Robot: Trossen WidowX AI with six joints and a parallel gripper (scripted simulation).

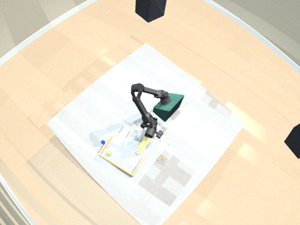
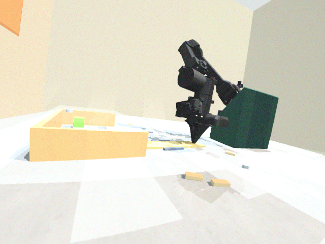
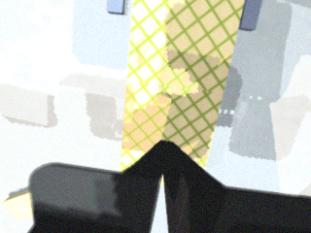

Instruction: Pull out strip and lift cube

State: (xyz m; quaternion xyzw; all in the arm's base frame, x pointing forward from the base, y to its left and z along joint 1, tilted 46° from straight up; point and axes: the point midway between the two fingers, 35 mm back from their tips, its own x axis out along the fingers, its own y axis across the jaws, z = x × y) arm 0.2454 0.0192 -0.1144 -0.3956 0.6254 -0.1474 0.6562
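My gripper tip is now 90 mm short of the gridded strip and 30 mm to the right of it. Also, from my gripper tip: purple cube marked r: 190 mm ahead, 60 mm to the left, 20 mm above.
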